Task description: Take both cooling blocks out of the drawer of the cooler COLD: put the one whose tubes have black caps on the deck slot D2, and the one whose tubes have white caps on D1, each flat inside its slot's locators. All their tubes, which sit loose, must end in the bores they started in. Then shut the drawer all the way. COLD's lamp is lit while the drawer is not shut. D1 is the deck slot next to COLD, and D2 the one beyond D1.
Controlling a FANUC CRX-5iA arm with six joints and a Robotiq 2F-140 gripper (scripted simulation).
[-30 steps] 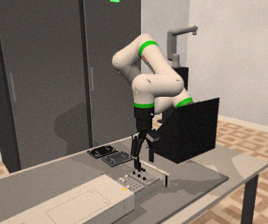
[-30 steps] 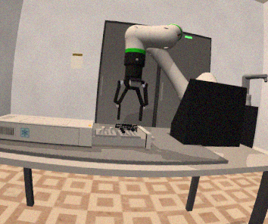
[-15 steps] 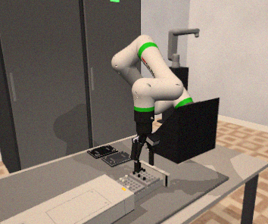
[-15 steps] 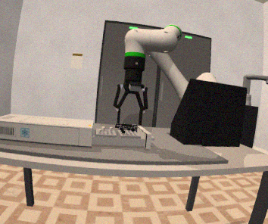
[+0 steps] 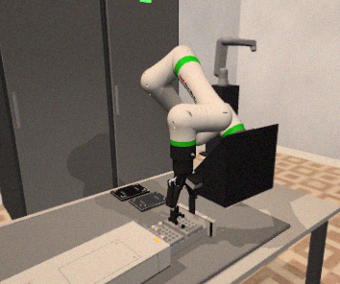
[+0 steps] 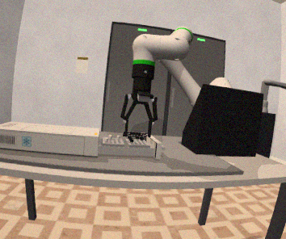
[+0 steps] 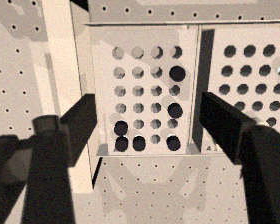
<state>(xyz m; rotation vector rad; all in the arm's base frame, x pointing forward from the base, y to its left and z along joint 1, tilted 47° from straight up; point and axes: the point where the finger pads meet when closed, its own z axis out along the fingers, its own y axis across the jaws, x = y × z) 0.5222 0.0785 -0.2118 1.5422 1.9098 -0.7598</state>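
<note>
Right now the drawer is 30 mm ahead of my hand, 10 mm to the left of it and 60 mm below it. Also, from my hand: cooler 200 mm ahead, 40 mm to the left, 60 mm below.
</note>
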